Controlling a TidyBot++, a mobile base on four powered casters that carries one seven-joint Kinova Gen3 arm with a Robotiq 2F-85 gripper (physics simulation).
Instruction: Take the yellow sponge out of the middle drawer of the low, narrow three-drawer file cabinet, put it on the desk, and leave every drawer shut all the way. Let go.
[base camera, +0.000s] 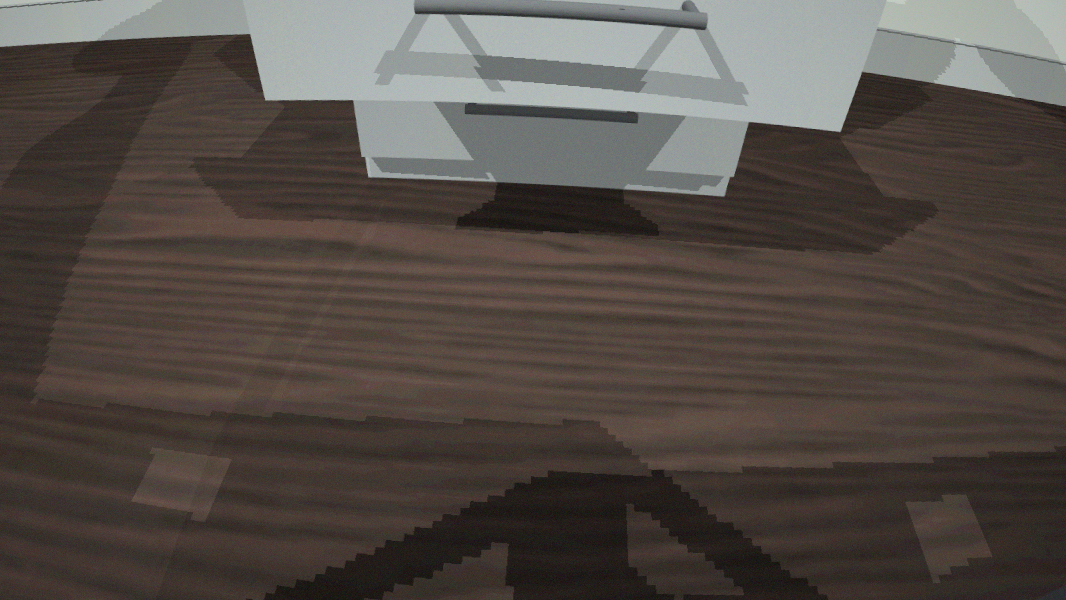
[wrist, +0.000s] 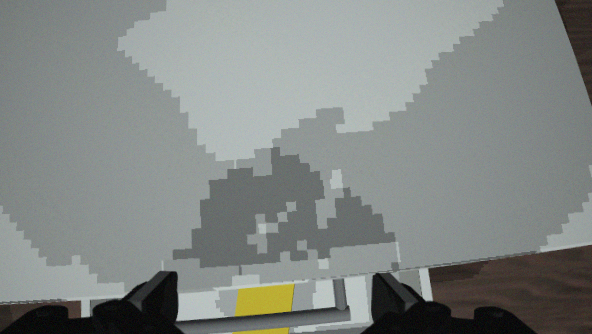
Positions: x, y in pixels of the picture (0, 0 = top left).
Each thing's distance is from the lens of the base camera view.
drawer (base camera: 794, 70): 0.44 m
drawer (base camera: 396, 129): 0.66 m
